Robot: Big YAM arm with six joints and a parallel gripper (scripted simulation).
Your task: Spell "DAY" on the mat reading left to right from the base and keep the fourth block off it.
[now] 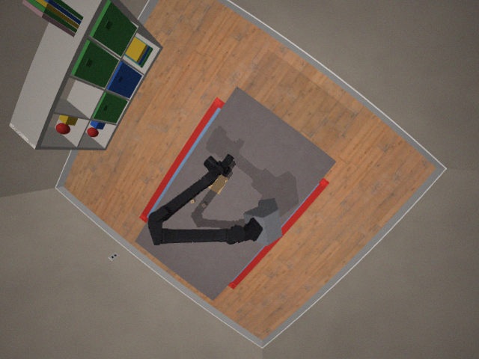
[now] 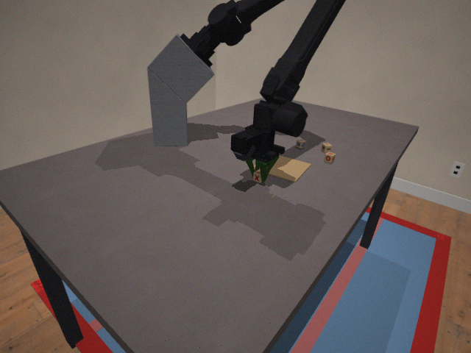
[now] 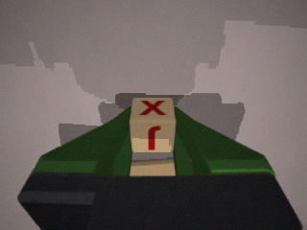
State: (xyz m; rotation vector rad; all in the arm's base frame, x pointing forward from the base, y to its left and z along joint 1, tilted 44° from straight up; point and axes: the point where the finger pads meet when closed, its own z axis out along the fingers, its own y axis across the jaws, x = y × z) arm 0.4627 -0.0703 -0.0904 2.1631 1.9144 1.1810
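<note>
The wooden block lies right at my hand. Round my hand: tan mat: 12 cm to the left, 1 cm below.
</note>
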